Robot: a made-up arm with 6 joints. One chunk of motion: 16 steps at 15 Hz.
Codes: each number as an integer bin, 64 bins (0 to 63) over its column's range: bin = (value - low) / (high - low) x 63, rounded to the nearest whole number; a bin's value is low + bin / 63 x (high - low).
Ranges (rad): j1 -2.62..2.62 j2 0..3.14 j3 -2.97..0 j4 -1.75..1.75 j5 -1.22..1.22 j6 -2.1..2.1
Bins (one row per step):
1: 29 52 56 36 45 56
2: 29 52 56 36 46 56
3: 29 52 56 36 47 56
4: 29 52 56 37 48 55
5: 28 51 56 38 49 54
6: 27 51 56 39 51 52
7: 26 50 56 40 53 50
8: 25 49 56 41 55 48
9: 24 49 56 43 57 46
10: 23 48 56 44 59 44
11: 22 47 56 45 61 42
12: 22 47 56 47 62 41
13: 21 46 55 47 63 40
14: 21 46 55 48 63 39
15: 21 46 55 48 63 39
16: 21 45 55 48 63 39
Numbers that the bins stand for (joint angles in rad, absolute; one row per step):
1: -0.2079 2.5917 -0.3300 0.2500 0.5229 1.6333
2: -0.2079 2.5917 -0.3300 0.2500 0.5616 1.6333
3: -0.2079 2.5917 -0.3300 0.2500 0.6003 1.6333
4: -0.2079 2.5917 -0.3300 0.3056 0.6390 1.5667
5: -0.2911 2.5419 -0.3300 0.3611 0.6778 1.5000
6: -0.3743 2.5419 -0.3300 0.4167 0.7552 1.3667
7: -0.4575 2.4921 -0.3300 0.4722 0.8327 1.2333
8: -0.5406 2.4422 -0.3300 0.5278 0.9102 1.1000
9: -0.6238 2.4422 -0.3300 0.6389 0.9876 0.9667
10: -0.7070 2.3924 -0.3300 0.6944 1.0651 0.8333
11: -0.7902 2.3425 -0.3300 0.7500 1.1425 0.7000
12: -0.7902 2.3425 -0.3300 0.8611 1.1813 0.6333
13: -0.8733 2.2927 -0.3771 0.8611 1.2200 0.5667
14: -0.8733 2.2927 -0.3771 0.9167 1.2200 0.5000
15: -0.8733 2.2927 -0.3771 0.9167 1.2200 0.5000
16: -0.8733 2.2429 -0.3771 0.9167 1.2200 0.5000

